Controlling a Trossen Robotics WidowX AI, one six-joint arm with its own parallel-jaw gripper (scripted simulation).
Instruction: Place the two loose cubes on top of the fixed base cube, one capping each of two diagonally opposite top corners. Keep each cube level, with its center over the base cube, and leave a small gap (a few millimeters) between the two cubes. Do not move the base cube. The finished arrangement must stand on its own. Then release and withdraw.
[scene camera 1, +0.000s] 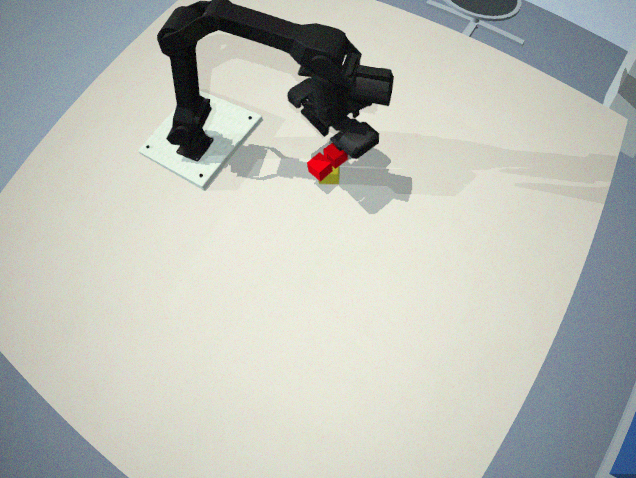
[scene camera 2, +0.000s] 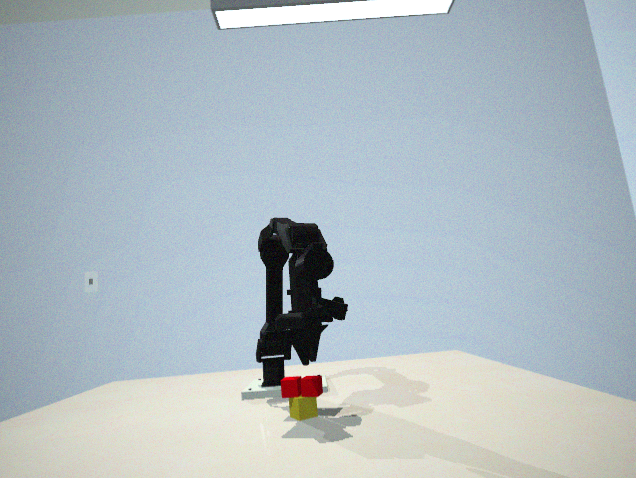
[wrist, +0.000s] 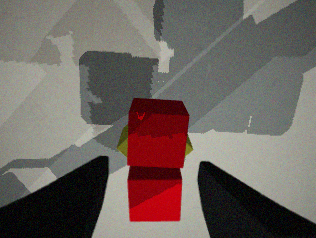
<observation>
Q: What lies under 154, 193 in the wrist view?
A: A red cube.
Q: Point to the gripper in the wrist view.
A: At 154, 167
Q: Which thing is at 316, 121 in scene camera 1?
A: The gripper.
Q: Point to a red cube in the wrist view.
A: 157, 129
</observation>
